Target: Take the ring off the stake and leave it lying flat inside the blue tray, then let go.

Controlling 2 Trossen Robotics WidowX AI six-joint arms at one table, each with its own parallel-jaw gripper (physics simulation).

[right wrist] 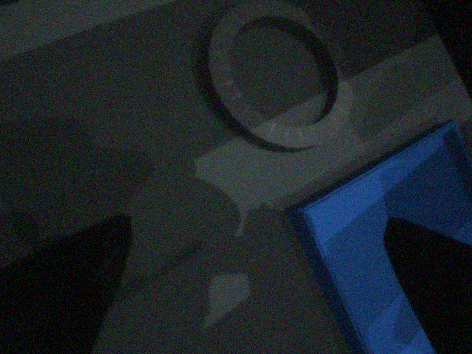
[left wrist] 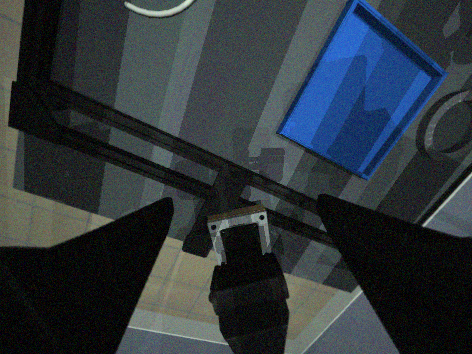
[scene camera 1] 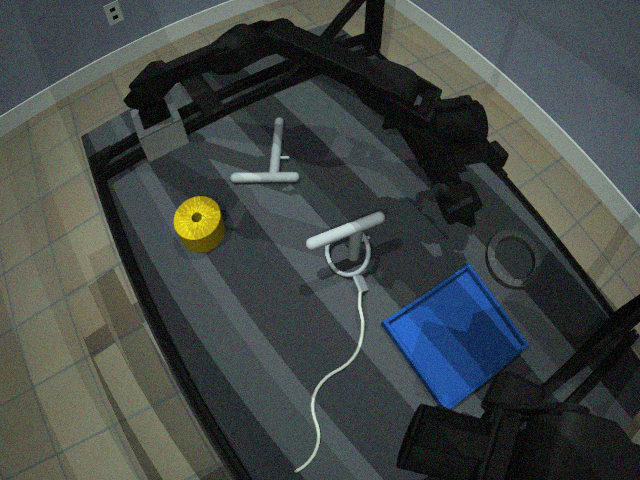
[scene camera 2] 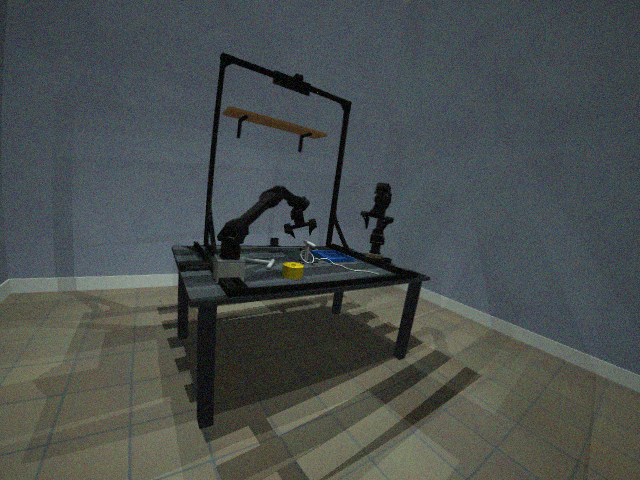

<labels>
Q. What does the T-shaped piece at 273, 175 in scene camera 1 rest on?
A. The table.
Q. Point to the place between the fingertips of my right gripper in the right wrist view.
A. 260, 229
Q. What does the yellow spool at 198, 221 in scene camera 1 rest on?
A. The table.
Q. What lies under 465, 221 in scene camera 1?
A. My right gripper.
</labels>
